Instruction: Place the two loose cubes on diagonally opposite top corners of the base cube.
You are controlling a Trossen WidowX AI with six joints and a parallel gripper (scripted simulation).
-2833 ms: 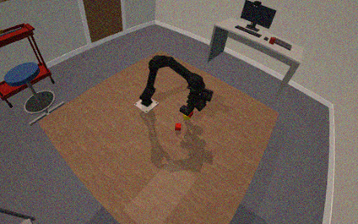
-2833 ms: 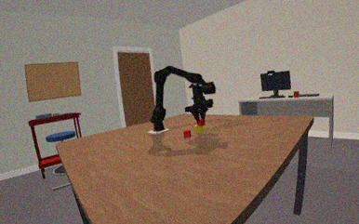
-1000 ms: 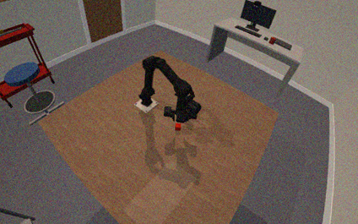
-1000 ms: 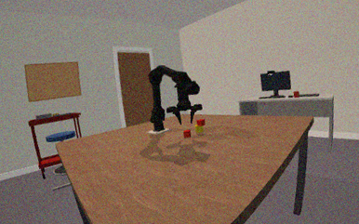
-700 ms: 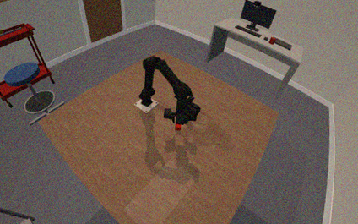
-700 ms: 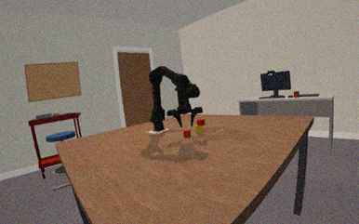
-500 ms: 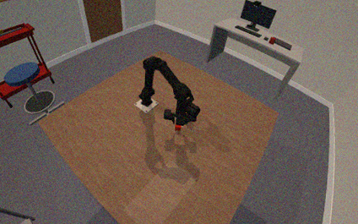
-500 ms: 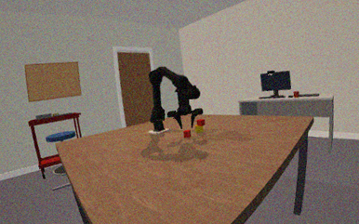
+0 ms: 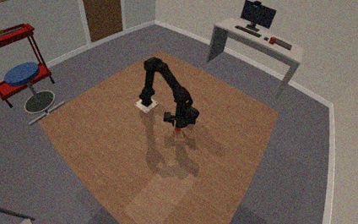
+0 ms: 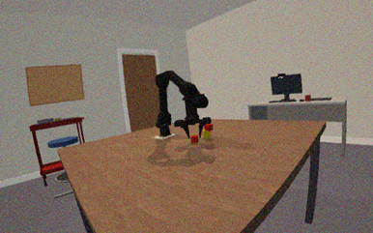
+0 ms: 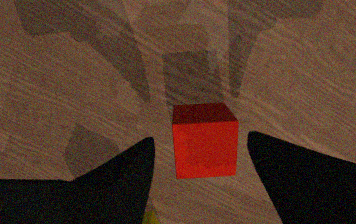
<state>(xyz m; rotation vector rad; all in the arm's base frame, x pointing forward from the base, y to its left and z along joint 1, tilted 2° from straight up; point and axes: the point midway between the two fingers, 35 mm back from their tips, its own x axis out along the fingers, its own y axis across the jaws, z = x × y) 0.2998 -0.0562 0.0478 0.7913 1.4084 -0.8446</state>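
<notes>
My gripper tip is now 110 mm to the right of the yellow base cube.
</notes>
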